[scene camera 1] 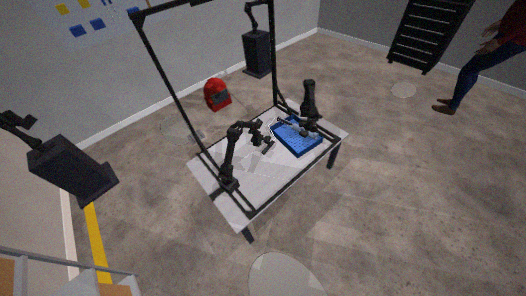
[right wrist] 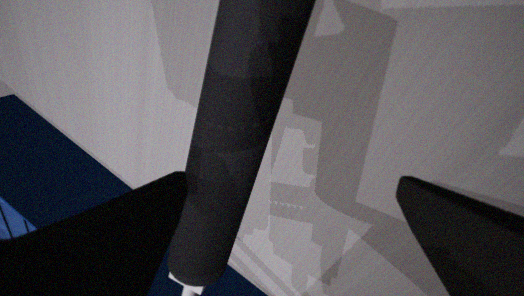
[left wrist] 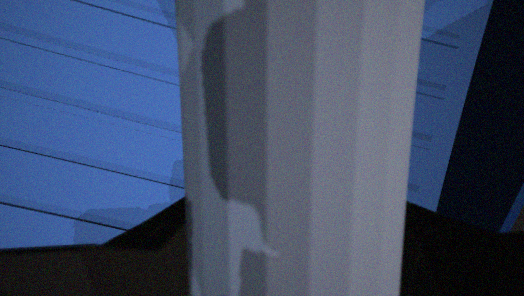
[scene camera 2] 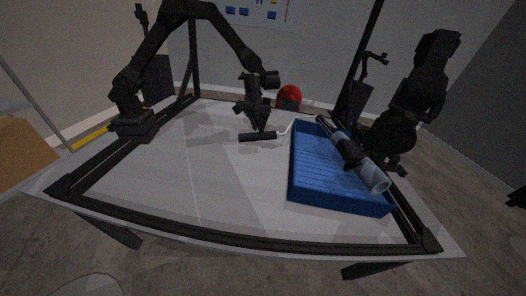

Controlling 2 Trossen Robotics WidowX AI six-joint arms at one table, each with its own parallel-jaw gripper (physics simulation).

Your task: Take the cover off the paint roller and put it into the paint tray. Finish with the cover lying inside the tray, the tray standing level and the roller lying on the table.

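Frame: origin at the left arm's base, x ahead, y left, z up, level; metres.
Where they show: left gripper, fingertip midpoint: (scene camera 2: 351, 170); right gripper, fingertip midpoint: (scene camera 1: 265, 145) (right wrist: 292, 183) (scene camera 2: 257, 132); left arm's base at its link origin: (scene camera 1: 304, 114); right arm's base at its link origin: (scene camera 1: 227, 181) (scene camera 2: 132, 114).
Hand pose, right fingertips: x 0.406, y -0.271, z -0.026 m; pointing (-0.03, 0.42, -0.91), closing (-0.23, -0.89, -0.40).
Observation:
Things, the pixels of their top centre, and the offset from my right fingertips. "pt": a spot on its surface instead.
- grey-white cover at its top centre: (left wrist: 312, 264) (scene camera 2: 361, 148) (scene camera 1: 305, 128) 0.155 m back, 0.302 m left, 0.102 m up
- blue tray at its top centre: (scene camera 2: 333, 150) (scene camera 1: 295, 131) 0.166 m back, 0.228 m left, 0.036 m up
- roller's dark cage rod at a spot on its surface: (scene camera 2: 324, 124) pt 0.249 m back, 0.107 m left, 0.057 m up
- white wire at a spot on its surface: (scene camera 2: 286, 131) pt 0.089 m back, 0.061 m left, 0.023 m up
- black handle at a spot on its surface: (right wrist: 230, 125) (scene camera 2: 252, 132) (scene camera 1: 266, 147) pt 0.032 m ahead, 0.013 m left, 0.012 m up
The grey-white cover (scene camera 1: 314, 135) (scene camera 2: 372, 175) (left wrist: 340, 100) is a tube slanting above the blue tray (scene camera 1: 306, 151) (scene camera 2: 330, 202) (left wrist: 75, 110) (right wrist: 55, 145). My left gripper (scene camera 2: 353, 159) (left wrist: 277, 186) is shut on the cover near its middle. The roller's dark cage rod (scene camera 2: 324, 124) shows beyond the cover's far end; how much lies inside is hidden. The white wire (scene camera 2: 286, 131) runs from the rod to the black handle (scene camera 1: 268, 146) (scene camera 2: 257, 136) (right wrist: 230, 125), beside the tray. My right gripper (scene camera 2: 261, 129) (right wrist: 292, 183) is open around the handle, which lies near one finger. The tray stands level.
A dark frame rail (scene camera 2: 250, 245) borders the table's near edge, and an upright post (scene camera 1: 273, 55) rises at its back. A red helmet (scene camera 1: 217, 94) (scene camera 2: 289, 97) is behind the table. A person (scene camera 1: 465, 75) stands on the floor at the right in scene camera 1.

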